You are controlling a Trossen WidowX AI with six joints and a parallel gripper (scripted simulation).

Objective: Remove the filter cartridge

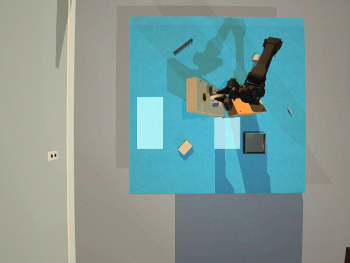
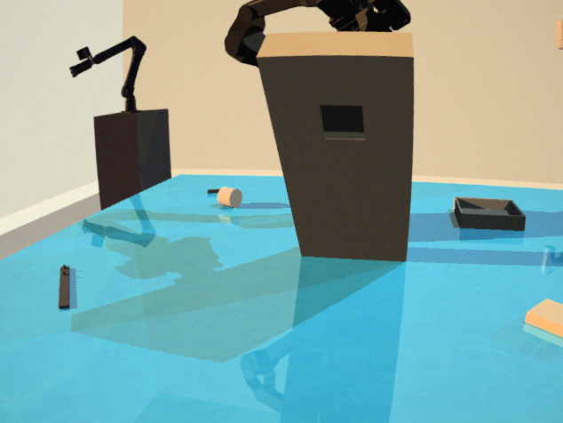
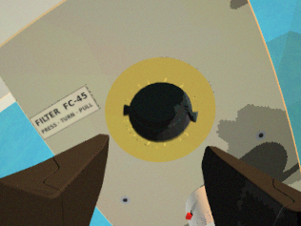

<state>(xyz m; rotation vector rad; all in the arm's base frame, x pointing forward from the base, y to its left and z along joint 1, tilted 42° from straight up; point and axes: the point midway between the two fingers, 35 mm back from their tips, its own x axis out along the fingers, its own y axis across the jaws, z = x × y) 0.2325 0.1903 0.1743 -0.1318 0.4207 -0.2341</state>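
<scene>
The round filter cartridge lies 3 cm behind my gripper tip and 12 cm below it. The rest, counted from my gripper tip: tray 38 cm behind, 25 cm to the left, 32 cm below; dark rod 46 cm behind, 46 cm to the right, 32 cm below; peg 62 cm behind, 1 cm to the right, 32 cm below.
</scene>
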